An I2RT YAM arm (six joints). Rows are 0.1 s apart.
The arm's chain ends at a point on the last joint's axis. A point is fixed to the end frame.
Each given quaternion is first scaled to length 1.
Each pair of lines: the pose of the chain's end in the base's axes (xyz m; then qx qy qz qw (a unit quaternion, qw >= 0)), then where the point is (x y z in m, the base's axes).
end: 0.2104 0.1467 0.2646 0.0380 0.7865 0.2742 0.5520
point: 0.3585 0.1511 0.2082
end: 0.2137 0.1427 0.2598 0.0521 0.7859 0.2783 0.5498
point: 0.3613 0.1459 0.2019
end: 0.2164 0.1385 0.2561 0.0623 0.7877 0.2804 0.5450
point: 0.3632 0.1410 0.1961
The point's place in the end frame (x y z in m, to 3 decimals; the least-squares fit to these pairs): -0.008 -0.059 0.147
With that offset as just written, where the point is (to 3 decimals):
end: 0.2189 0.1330 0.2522 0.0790 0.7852 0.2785 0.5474
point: 0.366 0.132 0.192
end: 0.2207 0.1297 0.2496 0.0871 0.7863 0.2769 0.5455
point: 0.367 0.127 0.188
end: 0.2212 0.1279 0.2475 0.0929 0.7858 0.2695 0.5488
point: 0.367 0.122 0.186
